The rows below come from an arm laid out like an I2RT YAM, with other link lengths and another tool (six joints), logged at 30 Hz.
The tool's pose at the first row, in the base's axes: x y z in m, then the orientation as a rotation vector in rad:
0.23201, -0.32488, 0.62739, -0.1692, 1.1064, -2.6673
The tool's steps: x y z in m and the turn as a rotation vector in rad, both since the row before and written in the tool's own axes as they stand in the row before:
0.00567, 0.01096, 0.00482, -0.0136, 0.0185, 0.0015
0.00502, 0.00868, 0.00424, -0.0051, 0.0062, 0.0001
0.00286, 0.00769, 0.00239, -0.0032, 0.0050, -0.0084
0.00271, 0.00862, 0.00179, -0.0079, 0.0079, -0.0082
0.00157, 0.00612, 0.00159, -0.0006, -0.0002, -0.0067
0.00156, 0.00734, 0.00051, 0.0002, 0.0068, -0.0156
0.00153, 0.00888, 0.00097, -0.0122, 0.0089, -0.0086
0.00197, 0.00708, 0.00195, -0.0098, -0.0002, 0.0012
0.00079, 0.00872, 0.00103, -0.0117, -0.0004, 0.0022
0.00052, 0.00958, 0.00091, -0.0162, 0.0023, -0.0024
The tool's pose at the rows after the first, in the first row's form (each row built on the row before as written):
0.22953, -0.33716, 0.62309, -0.1464, 1.1300, -2.6658
0.22705, -0.34723, 0.61979, -0.1391, 1.1387, -2.6653
0.22611, -0.35477, 0.61587, -0.1382, 1.1464, -2.6727
0.22529, -0.36245, 0.61085, -0.1341, 1.1614, -2.6785
0.22503, -0.36801, 0.60747, -0.1386, 1.1638, -2.6839
0.22475, -0.37361, 0.60246, -0.1392, 1.1692, -2.7001
0.22467, -0.38057, 0.59665, -0.1344, 1.1905, -2.7042
0.22397, -0.38706, 0.59276, -0.1353, 1.2035, -2.6976
0.22450, -0.39368, 0.58696, -0.1360, 1.2188, -2.6889
0.22539, -0.40064, 0.58035, -0.1368, 1.2421, -2.6825

